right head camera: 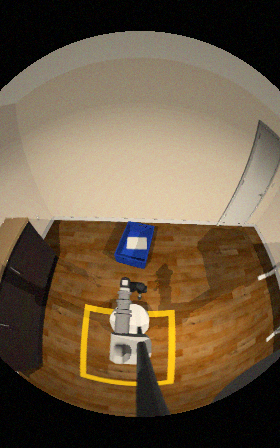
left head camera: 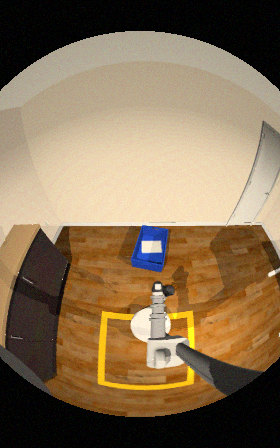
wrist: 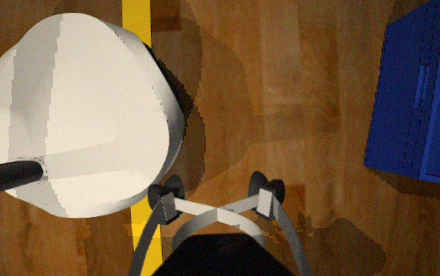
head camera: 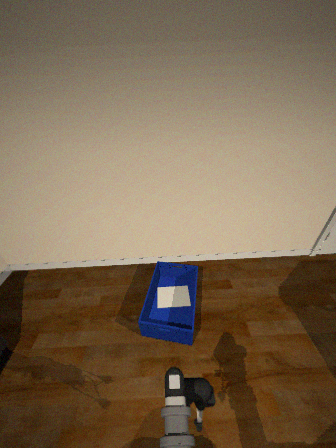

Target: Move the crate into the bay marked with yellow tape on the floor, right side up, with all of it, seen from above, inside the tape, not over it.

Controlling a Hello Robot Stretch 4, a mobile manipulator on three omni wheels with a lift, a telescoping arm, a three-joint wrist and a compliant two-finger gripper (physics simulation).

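Seen in the pictures: gripper, fingertip midpoint: (wrist: 216,189) (head camera: 196,410); robot's base, link origin: (right head camera: 130,319) (left head camera: 149,323).
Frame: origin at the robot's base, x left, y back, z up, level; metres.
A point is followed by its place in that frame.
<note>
The blue crate (head camera: 166,334) {y -0.729, x 0.044, z 0.083 m} (left head camera: 146,265) {y -0.729, x 0.046, z 0.103 m} (right head camera: 130,261) {y -0.726, x 0.033, z 0.110 m} (wrist: 397,95) {y -0.727, x 0.037, z 0.074 m} stands upright on the floor, near the far wall, with a white sheet inside. It is outside the bay, beyond its far side. The yellow tape (left head camera: 102,350) {y 0.424, x 0.526, z -0.027 m} (right head camera: 84,345) {y 0.461, x 0.522, z -0.027 m} (wrist: 136,22) {y -0.081, x 0.261, z -0.027 m} outlines the bay around and under the robot; it does not show in the head camera view. My gripper (wrist: 216,189) {y -0.273, x -0.087, z 0.439 m} is open, with nothing between its fingers, pointing down above the floor. In the wrist view the crate's near end is to the right of the fingers, apart from them.
My white round base (left head camera: 144,325) {y 0.009, x 0.060, z 0.187 m} (right head camera: 131,320) {y -0.003, x -0.024, z 0.187 m} (wrist: 100,100) {y -0.065, x 0.030, z 0.187 m} covers part of the bay's far tape line. A dark cabinet (left head camera: 37,295) {y -0.059, x 1.149, z 0.497 m} (right head camera: 27,295) {y 0.037, x 1.145, z 0.411 m} stands at the left. The far wall (head camera: 165,175) {y -1.554, x -0.004, z 0.991 m} is close behind the crate. A door (left head camera: 256,175) {y -1.548, x -1.791, z 1.153 m} (right head camera: 250,175) {y -1.549, x -1.803, z 1.163 m} is at the far right.
</note>
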